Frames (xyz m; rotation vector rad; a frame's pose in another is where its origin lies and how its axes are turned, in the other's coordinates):
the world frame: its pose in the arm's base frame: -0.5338 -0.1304 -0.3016 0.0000 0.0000 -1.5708
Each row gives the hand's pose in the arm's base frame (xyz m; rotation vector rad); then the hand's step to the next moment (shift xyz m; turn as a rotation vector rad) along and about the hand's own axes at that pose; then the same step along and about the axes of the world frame.
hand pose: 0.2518 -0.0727 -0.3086 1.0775 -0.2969 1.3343
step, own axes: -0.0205 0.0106 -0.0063 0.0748 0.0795 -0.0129
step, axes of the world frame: 0.0096 -0.0175 -0.0132 -0.0464 -0.0540 0.0837
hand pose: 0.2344 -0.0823 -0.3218 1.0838 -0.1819 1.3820
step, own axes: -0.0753 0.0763 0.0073 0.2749 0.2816 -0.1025
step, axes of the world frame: 0.0710 -0.0802 -0.0083 -0.2110 -0.2155 0.2728
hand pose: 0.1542 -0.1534 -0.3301 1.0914 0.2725 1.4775
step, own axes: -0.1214 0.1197 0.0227 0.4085 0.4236 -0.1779
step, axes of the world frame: 0.1460 -0.0808 0.0417 -0.3228 -0.3426 0.3955
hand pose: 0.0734 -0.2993 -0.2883 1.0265 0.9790 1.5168
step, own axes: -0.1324 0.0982 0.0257 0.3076 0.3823 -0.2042
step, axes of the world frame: 0.1436 0.0117 0.0842 -0.2277 -0.3431 0.3360
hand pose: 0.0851 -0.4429 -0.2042 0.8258 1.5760 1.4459
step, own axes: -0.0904 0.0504 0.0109 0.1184 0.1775 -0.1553
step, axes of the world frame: 0.0688 0.0469 0.0624 -0.0569 -0.2025 0.1594
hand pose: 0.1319 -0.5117 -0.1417 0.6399 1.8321 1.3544
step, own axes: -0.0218 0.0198 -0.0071 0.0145 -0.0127 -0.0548
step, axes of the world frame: 0.0144 0.0063 0.0259 0.0242 -0.0522 -0.0077
